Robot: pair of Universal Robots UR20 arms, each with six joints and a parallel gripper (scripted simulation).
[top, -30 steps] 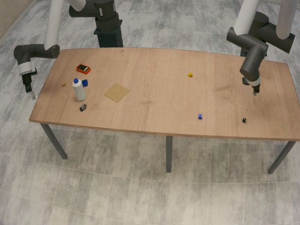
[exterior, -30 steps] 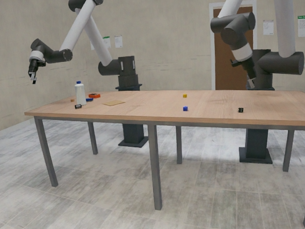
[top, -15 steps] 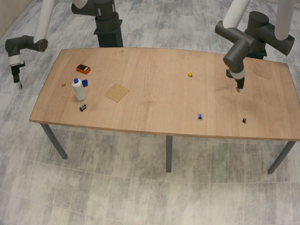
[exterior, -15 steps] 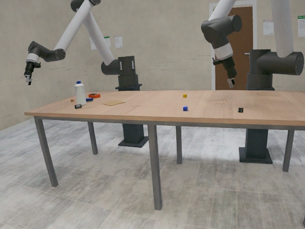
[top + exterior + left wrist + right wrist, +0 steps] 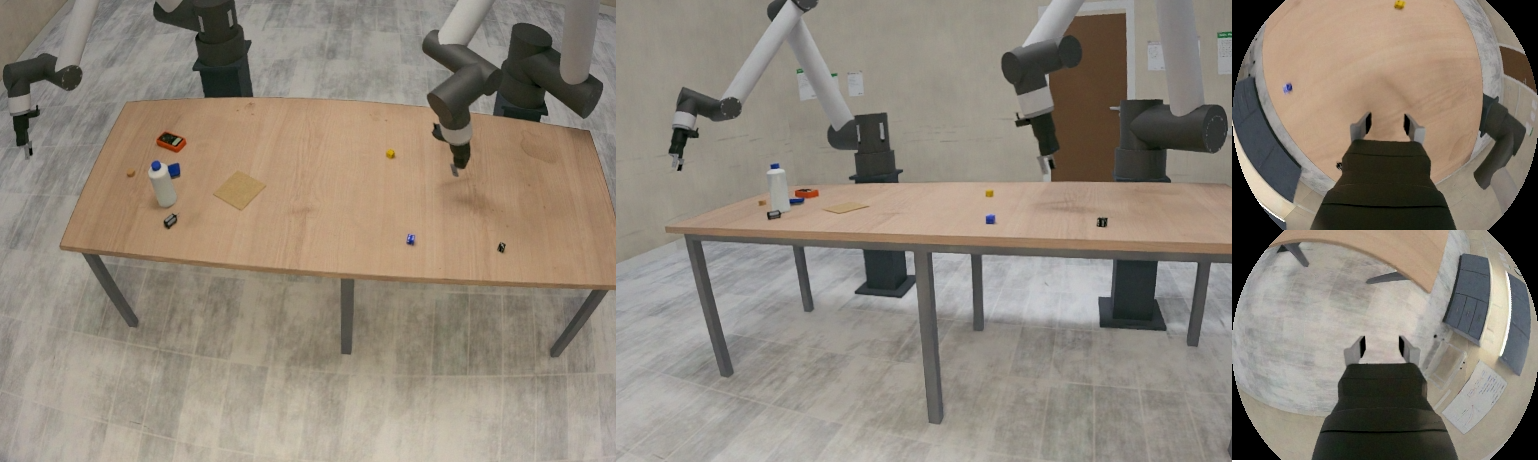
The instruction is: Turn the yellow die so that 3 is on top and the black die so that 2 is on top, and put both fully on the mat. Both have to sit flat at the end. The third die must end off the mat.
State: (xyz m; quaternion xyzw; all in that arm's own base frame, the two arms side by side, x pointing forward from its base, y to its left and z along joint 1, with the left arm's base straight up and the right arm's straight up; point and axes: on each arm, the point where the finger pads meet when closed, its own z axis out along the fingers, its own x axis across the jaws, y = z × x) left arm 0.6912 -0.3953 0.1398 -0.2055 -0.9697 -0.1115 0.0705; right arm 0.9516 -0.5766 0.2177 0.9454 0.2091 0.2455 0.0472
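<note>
The yellow die is 130 mm behind my left hand, 250 mm to the right of it and 130 mm below it. From my left hand the other things lie so: black die: 220 mm ahead, 200 mm to the left, 130 mm below; then tan mat: 140 mm ahead, 760 mm to the right, 140 mm below; then blue die: 250 mm ahead, 130 mm to the right, 130 mm below.
</note>
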